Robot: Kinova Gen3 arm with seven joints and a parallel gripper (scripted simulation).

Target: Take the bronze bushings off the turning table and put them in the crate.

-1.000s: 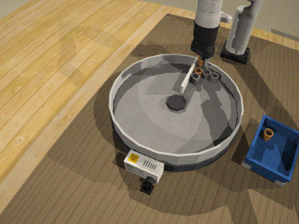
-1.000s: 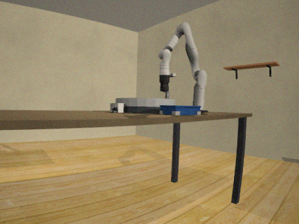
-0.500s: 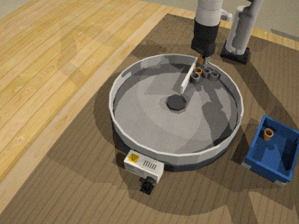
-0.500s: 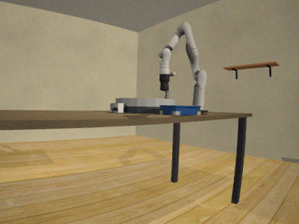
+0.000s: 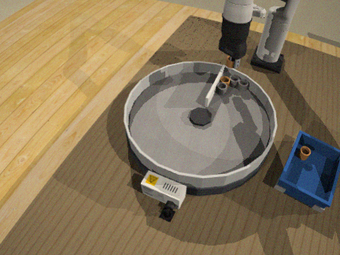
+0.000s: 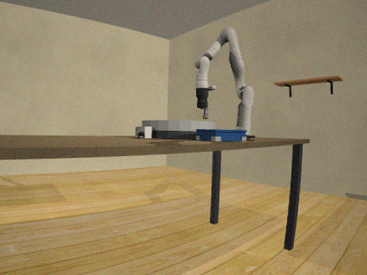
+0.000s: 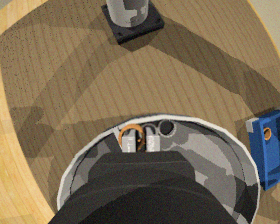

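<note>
My hand is 200 mm short of the blue crate, 310 mm to the right of it and 110 mm above it. From my hand the other things lie so: turning table (190 mm ahead, 30 mm to the right, 90 mm below).
</note>
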